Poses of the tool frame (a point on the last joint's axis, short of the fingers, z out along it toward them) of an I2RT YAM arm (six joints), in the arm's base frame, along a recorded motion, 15 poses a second.
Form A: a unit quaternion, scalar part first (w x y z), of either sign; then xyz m.
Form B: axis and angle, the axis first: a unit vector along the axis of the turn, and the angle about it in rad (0 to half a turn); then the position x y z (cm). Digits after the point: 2 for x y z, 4 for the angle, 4 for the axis.
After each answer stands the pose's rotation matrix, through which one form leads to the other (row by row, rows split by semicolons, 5 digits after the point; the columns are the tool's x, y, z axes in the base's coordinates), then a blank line. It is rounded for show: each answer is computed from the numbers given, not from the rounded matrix.
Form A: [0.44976 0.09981 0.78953 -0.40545 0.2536 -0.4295 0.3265]
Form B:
[0.1118 0.8840 -0.4540 2.2086 25.36 -42.95 32.65]
-0.57551 0.52232 0.62927; -0.20711 0.65129 -0.73002; -0.79114 -0.55045 -0.26665

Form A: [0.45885 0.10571 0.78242 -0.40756 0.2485 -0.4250 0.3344]
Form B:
[0.1190 0.8806 -0.4587 2.1882 24.85 -42.50 33.44]
-0.55657 0.53943 0.63186; -0.20860 0.64544 -0.73477; -0.80419 -0.54075 -0.24671

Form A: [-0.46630 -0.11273 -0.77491 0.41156 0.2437 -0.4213 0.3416]
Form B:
[0.1274 0.8760 -0.4652 2.1714 24.37 -42.13 34.16]
-0.53972 0.55853 0.62988; -0.20911 0.63582 -0.74297; -0.81546 -0.53271 -0.22637

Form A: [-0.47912 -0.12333 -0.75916 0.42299 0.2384 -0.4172 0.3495]
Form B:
[0.1405 0.8649 -0.4819 2.1423 23.84 -41.72 34.95]
-0.51047 0.59257 0.62312; -0.21807 0.61174 -0.76041; -0.83178 -0.52405 -0.18306

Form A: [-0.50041 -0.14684 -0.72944 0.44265 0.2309 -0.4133 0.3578]
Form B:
[0.1696 0.8425 -0.5113 2.0934 23.09 -41.33 35.78]
-0.45605 0.65724 0.60004; -0.22879 0.56500 -0.79274; -0.86004 -0.49882 -0.10730

